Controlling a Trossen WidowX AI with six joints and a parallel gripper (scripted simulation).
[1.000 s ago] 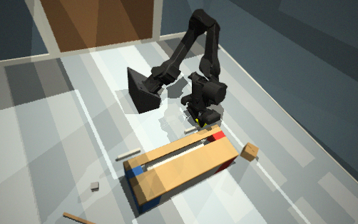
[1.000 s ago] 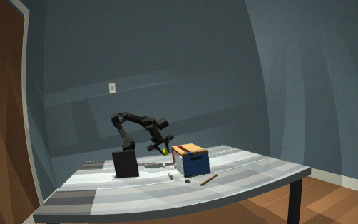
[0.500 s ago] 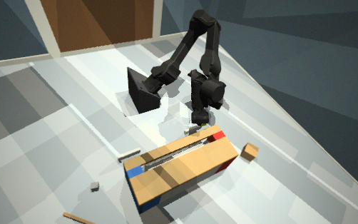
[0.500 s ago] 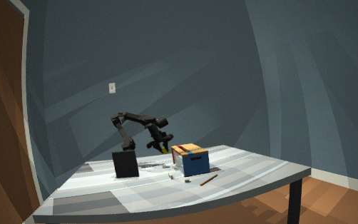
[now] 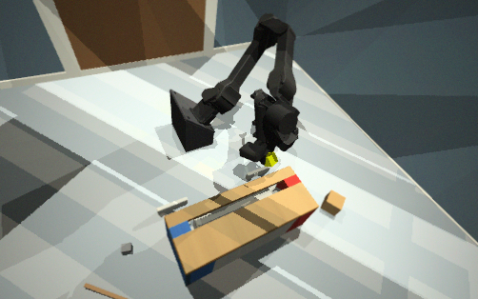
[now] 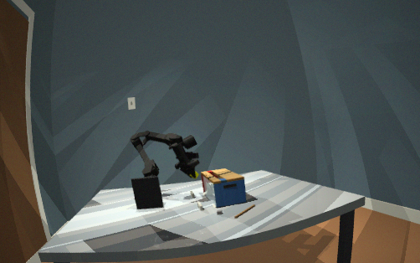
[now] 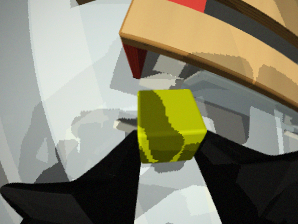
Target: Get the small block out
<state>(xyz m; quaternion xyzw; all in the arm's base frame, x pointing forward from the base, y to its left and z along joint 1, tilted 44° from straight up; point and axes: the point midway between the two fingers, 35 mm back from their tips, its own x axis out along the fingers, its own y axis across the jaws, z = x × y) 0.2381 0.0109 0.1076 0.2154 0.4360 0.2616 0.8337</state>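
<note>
Right now the yellow-green block is 20 mm above my gripper tip and 10 mm ahead of it. Round my gripper tip: tan cube: 210 mm ahead, 140 mm to the left, 90 mm below; wooden stick: 500 mm to the right, 110 mm below, 70 mm ahead.
</note>
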